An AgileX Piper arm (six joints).
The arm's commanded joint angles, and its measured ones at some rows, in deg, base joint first. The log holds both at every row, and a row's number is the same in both.
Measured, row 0:
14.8 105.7 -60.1 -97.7 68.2 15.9
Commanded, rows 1 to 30:
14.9 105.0 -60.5 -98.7 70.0 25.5
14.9 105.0 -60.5 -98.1 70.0 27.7
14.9 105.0 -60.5 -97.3 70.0 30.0
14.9 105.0 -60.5 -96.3 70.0 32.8
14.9 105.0 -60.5 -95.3 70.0 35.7
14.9 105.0 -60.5 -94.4 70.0 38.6
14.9 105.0 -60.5 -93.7 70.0 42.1
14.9 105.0 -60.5 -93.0 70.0 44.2
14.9 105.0 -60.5 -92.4 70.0 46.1
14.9 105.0 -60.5 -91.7 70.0 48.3
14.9 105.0 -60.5 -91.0 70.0 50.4
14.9 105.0 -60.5 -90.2 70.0 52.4
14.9 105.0 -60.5 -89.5 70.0 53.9
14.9 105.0 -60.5 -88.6 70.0 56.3
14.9 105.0 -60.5 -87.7 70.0 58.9
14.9 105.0 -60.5 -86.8 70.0 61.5
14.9 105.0 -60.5 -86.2 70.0 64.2
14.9 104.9 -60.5 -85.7 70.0 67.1
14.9 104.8 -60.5 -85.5 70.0 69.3
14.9 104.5 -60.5 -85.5 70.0 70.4
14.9 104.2 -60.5 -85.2 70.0 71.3
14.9 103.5 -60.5 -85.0 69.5 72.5
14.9 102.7 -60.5 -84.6 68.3 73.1
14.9 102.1 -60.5 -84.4 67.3 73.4
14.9 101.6 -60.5 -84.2 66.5 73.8
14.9 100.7 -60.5 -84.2 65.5 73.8
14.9 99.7 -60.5 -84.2 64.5 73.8
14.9 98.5 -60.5 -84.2 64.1 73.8
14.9 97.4 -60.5 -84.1 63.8 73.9
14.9 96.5 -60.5 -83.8 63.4 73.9
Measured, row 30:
14.8 99.6 -60.1 -82.6 63.5 73.4
